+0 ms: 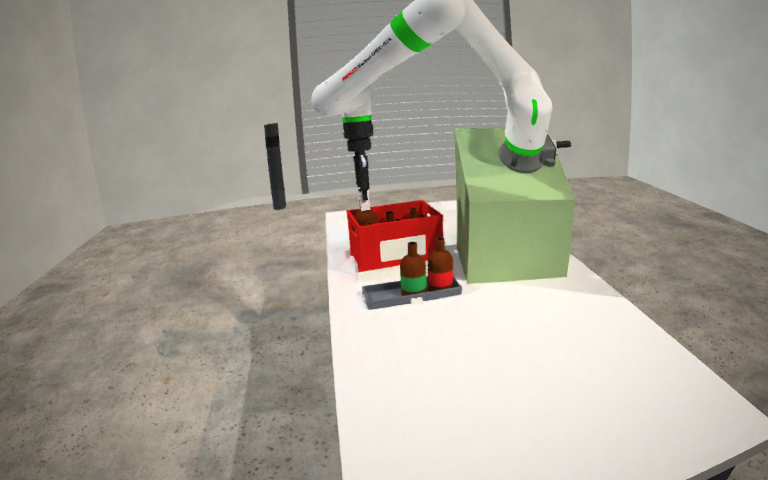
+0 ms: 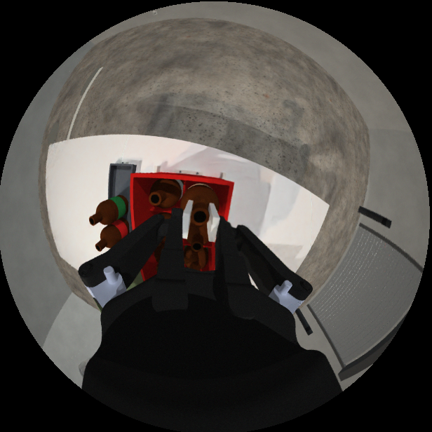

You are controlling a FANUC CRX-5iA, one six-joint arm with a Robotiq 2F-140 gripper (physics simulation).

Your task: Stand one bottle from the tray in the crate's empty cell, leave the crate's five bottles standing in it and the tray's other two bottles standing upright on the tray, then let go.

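Places are measured from the arm's base along level axes (x ahead, y left, z up), in centimetres.
Pixels of known places: gripper, fingertip midpoint: (image 1: 364, 208); arm's base at its link origin: (image 1: 521, 157).
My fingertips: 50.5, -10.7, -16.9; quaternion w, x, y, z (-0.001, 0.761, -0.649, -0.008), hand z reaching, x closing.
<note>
Ahead of a thing's pixels: the offset from my fingertips to its top centre, as dx, dy, dz. "*": to the spot under its first point. Level surfaces: height alone.
My gripper (image 1: 364, 204) (image 2: 199, 210) is shut on the neck of a brown bottle @(+0.0, +0.1, +3.5) (image 1: 366, 217) (image 2: 199, 195). The bottle is upright, with its body mostly inside the left end of the red crate @(-9.1, +2.5, -1.3) (image 1: 369, 250) (image 2: 228, 197); its shoulder shows near the rim. Its base is hidden, so I cannot tell whether it touches the crate floor. Other brown bottles stand in the crate, one (image 2: 164, 194) beside the held one; fingers hide some. On the grey tray @(* -2.3, +32.7, -17.1) (image 1: 382, 302) (image 2: 119, 164) a green-banded bottle @(-11.8, +26.6, -2.8) (image 1: 412, 270) (image 2: 111, 210) and a red-banded bottle @(-19.9, +25.3, -2.8) (image 1: 440, 266) (image 2: 114, 234) stand upright.
The green pedestal (image 1: 515, 237) carrying the arm stands right of the crate. The crate and tray are on a white table @(dz -18.8) (image 1: 481, 384) (image 2: 75, 175). A dark post (image 1: 274, 166) shows left of the arm. The crate walls surround the held bottle closely.
</note>
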